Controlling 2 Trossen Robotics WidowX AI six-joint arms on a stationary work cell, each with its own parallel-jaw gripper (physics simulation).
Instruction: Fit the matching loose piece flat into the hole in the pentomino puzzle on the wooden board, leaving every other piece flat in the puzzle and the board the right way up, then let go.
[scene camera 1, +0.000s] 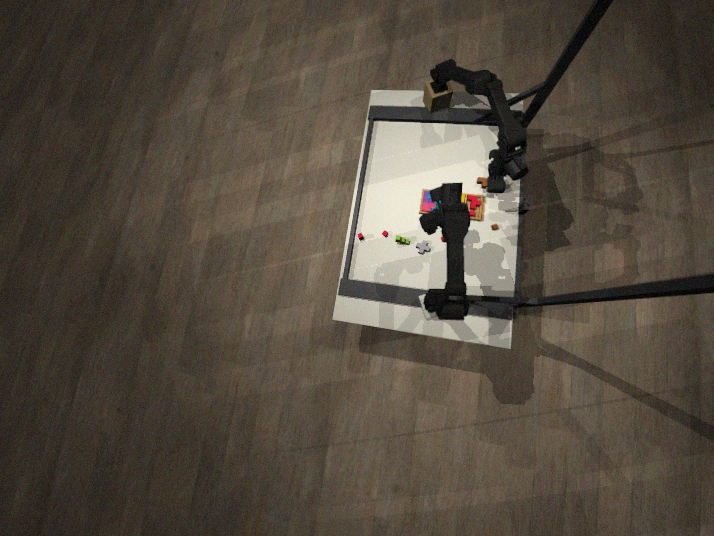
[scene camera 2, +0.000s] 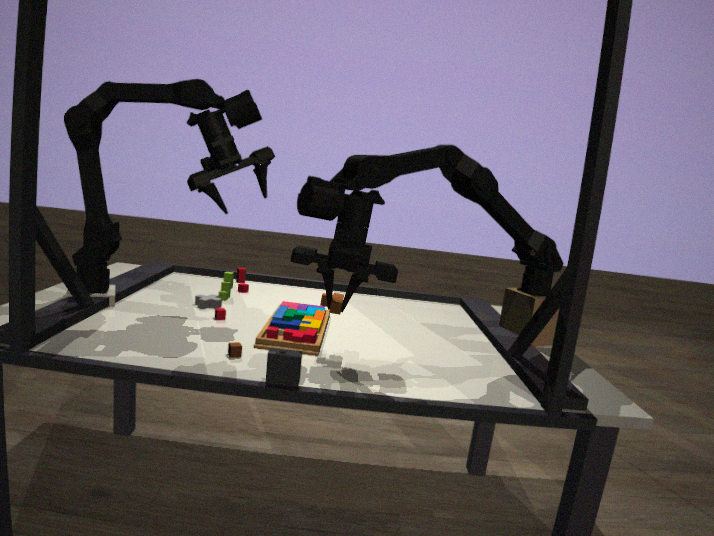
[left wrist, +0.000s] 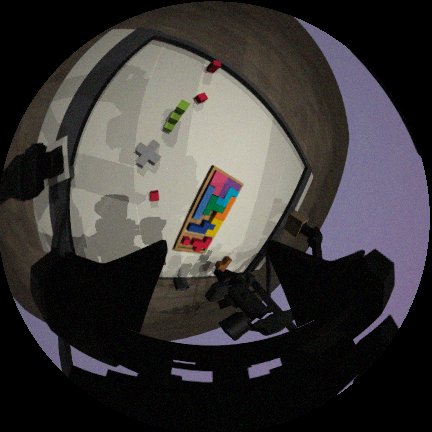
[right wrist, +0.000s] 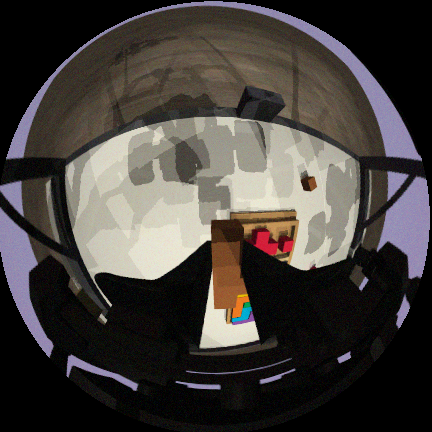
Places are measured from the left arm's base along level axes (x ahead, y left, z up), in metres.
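Where they show: left gripper, fingertip midpoint: (scene camera 2: 246, 205) (left wrist: 218, 245); right gripper, fingertip midpoint: (scene camera 2: 335, 310) (left wrist: 217, 268) (right wrist: 224, 244); left arm's base, link origin: (scene camera 1: 433, 304) (scene camera 2: 91, 289) (left wrist: 54, 162) (right wrist: 356, 253); right arm's base, link origin: (scene camera 1: 439, 86) (scene camera 2: 535, 293) (left wrist: 302, 227).
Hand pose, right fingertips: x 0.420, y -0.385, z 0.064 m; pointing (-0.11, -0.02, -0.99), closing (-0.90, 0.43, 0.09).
Note:
Each offset is from my right fingertips to the top centre of the thing. "spot": to the spot under its first point.
The wooden board {dz -0.073, dx -0.013, dy +0.159 m} (scene camera 1: 477, 218) (scene camera 2: 288, 347) (right wrist: 265, 216) lies right way up with coloured pieces in it. At its near end in scene camera 2, bare recess shows around a red piece {dz -0.062, dx -0.038, dy +0.070 m} (scene camera 2: 301, 335) (left wrist: 202, 243) (right wrist: 263, 242) and a red square {spot: dz -0.067, dx -0.087, dy +0.085 m} (scene camera 2: 272, 332) (right wrist: 285, 244). My right gripper (scene camera 2: 337, 308) (right wrist: 224, 244) is shut on a brown piece {dz +0.021, dx +0.000, dy +0.021 m} (scene camera 1: 482, 181) (scene camera 2: 333, 302) (left wrist: 223, 263) (right wrist: 227, 270), beside the board's right side in scene camera 2. The piece's far end is partly hidden by the fingers. My left gripper (scene camera 2: 246, 205) (left wrist: 218, 245) is open and empty, high above the table.
A grey cross {spot: dz -0.067, dx -0.165, dy +0.346 m} (scene camera 1: 423, 246) (scene camera 2: 208, 301) (left wrist: 148, 153), a green piece {dz -0.028, dx -0.110, dy +0.427 m} (scene camera 1: 402, 240) (left wrist: 176, 116), red blocks {dz -0.068, dx -0.156, dy +0.247 m} (left wrist: 154, 196) {dz -0.068, dx -0.051, dy +0.491 m} (left wrist: 201, 98) {dz -0.048, dx -0.033, dy +0.603 m} (left wrist: 214, 66) and a brown cube {dz -0.068, dx -0.172, dy +0.022 m} (scene camera 1: 494, 226) (scene camera 2: 234, 349) (right wrist: 309, 183) lie loose. A dark block {dz -0.030, dx -0.128, dy -0.119 m} (scene camera 2: 283, 368) (right wrist: 260, 102) stands at the table's near edge.

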